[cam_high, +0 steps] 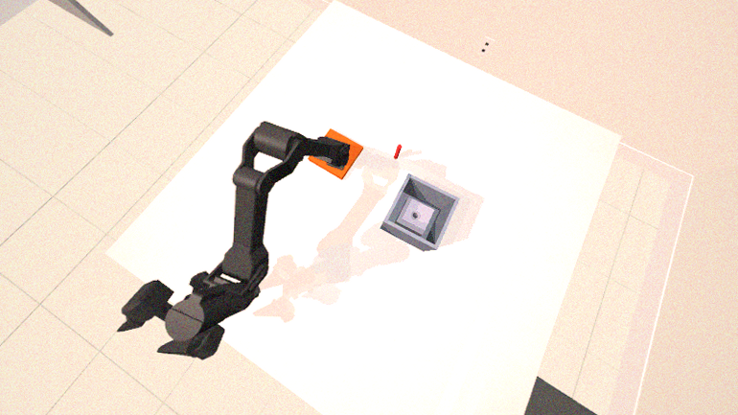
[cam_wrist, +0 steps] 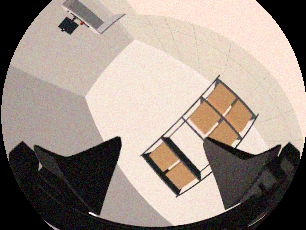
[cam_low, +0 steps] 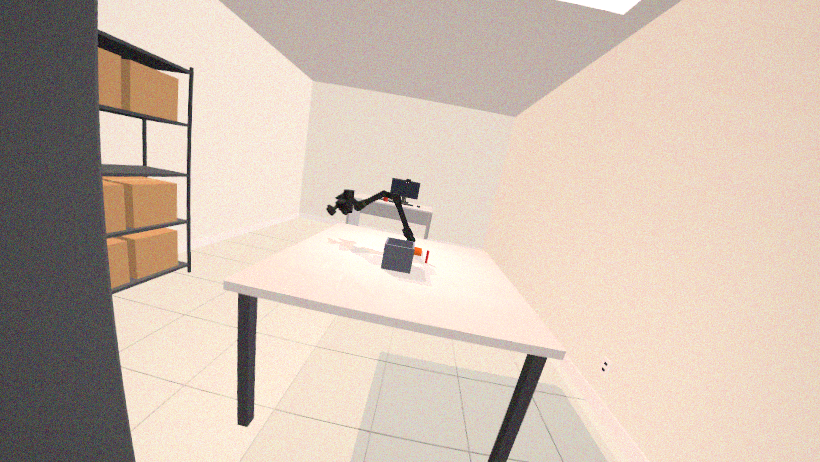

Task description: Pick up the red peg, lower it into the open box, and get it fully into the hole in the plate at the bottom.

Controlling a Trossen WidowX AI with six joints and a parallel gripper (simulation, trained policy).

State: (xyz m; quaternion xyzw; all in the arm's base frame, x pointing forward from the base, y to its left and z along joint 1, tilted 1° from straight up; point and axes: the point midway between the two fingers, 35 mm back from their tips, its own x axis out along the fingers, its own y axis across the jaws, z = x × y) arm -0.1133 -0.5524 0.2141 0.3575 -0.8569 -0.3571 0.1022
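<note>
Now: gripper tip 660 mm to the right of the red peg, 330 mm short of it and 190 mm above it. Also, from my gripper tip: pale plate 470 mm to the left, 450 mm ahead, 190 mm below.
</note>
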